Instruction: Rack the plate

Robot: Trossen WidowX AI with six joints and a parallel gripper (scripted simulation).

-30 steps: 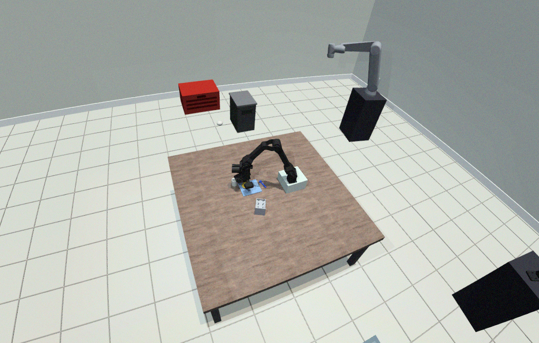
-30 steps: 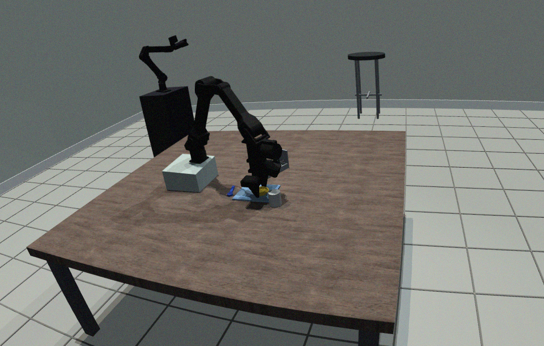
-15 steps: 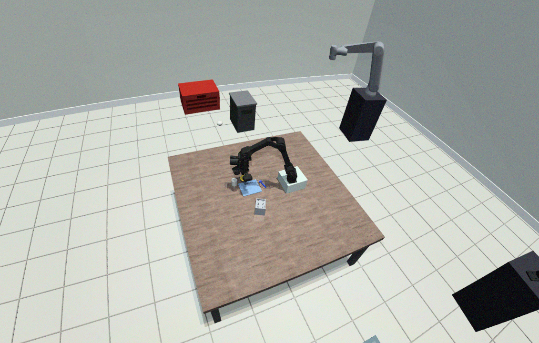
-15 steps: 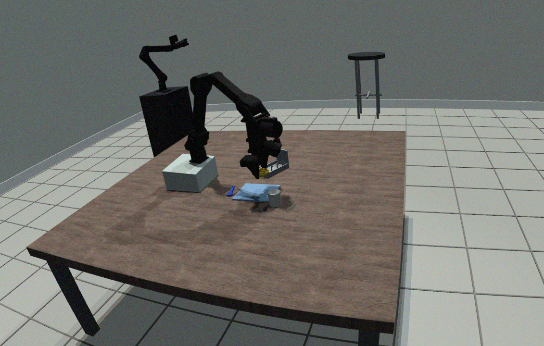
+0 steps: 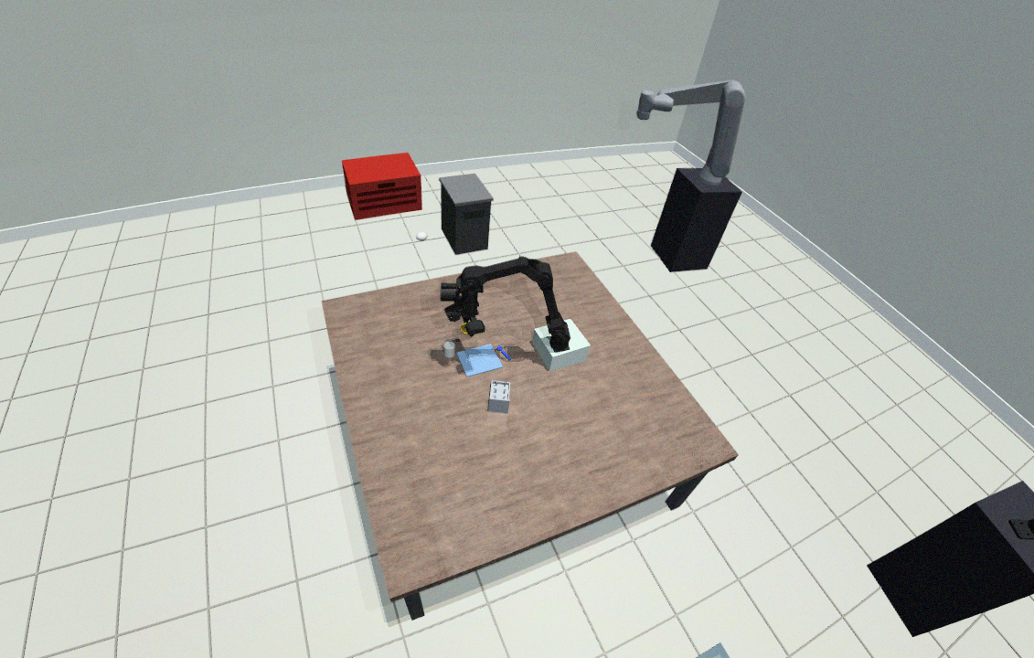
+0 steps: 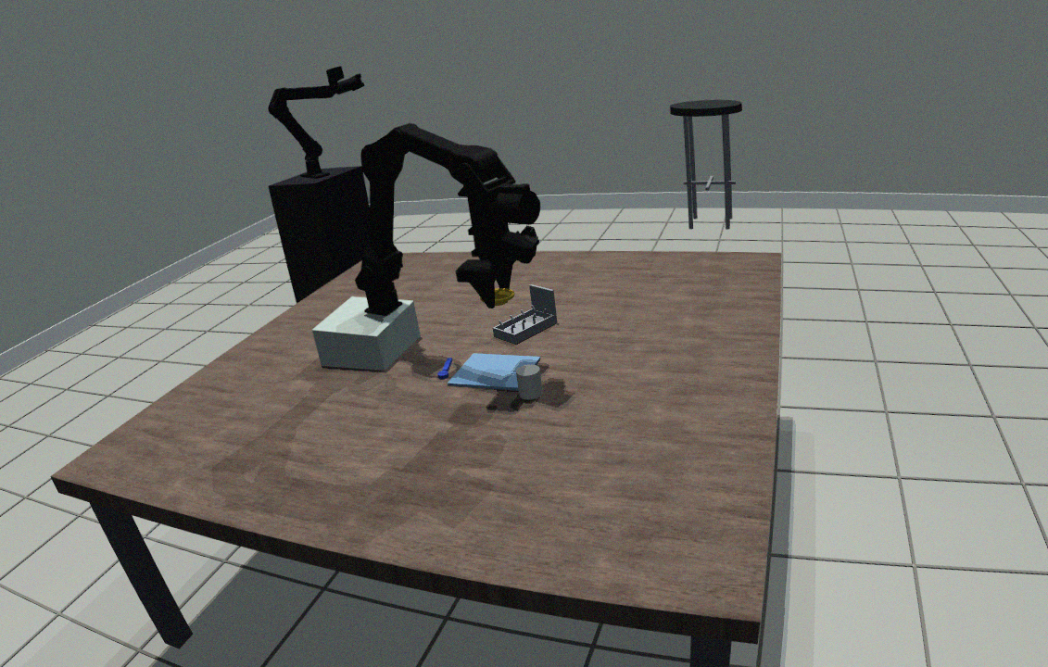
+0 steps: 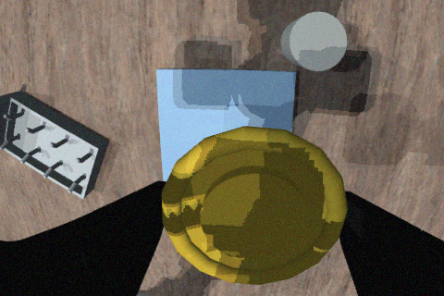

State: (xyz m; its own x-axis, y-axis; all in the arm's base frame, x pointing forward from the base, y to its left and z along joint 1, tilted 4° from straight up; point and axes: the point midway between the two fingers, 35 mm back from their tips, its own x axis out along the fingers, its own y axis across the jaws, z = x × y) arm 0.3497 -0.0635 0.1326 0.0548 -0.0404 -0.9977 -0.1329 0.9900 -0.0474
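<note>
Right now the grey dish rack is 210 mm to the left of my gripper tip, 140 mm below it and 80 mm behind it. Also, from my gripper tip: yellow plate (10 mm above); blue mat (160 mm below, 40 mm behind, 20 mm to the left); white cup (140 mm below, 70 mm ahead, 40 mm to the right).
</note>
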